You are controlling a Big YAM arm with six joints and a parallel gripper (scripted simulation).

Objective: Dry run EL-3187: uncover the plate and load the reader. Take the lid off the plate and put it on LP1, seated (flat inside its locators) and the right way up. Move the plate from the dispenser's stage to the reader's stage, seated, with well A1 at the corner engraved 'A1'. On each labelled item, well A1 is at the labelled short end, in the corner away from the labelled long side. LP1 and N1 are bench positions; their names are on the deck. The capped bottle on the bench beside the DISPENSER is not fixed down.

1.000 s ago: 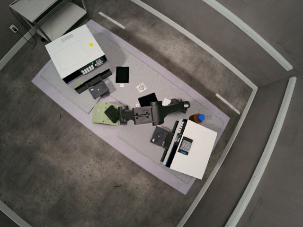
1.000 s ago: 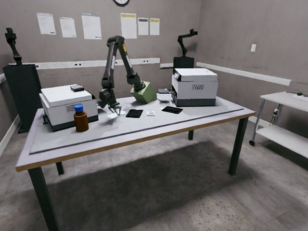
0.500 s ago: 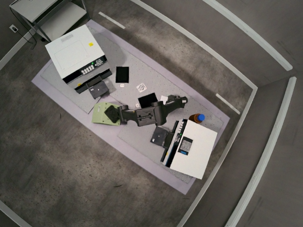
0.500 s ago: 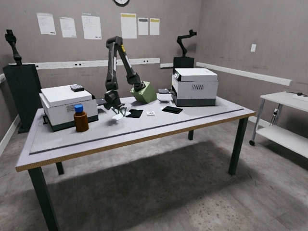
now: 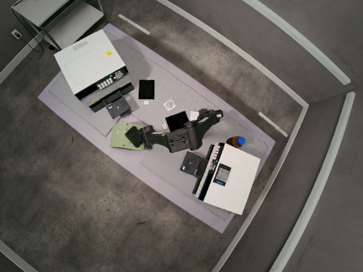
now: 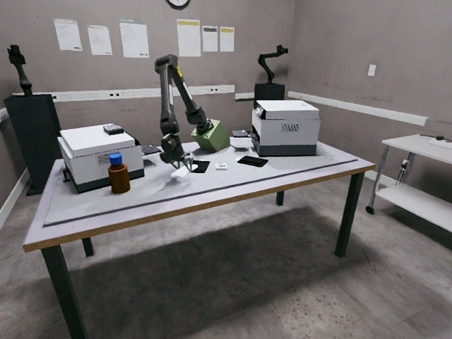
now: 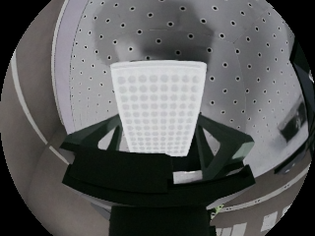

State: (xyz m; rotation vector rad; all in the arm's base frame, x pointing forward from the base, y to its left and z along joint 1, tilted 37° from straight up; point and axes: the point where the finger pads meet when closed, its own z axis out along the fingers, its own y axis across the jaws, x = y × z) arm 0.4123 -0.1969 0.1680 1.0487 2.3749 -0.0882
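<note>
The black pad lies 11 cm to the left of my hand, 11 cm behind it and 4 cm below it. The rest, counted from my hand: white label: 39 cm to the left, 14 cm behind, 4 cm below; then white well plate: right at my hand; then brown capped bottle: 33 cm to the right, 7 cm above, 2 cm ahead.
</note>
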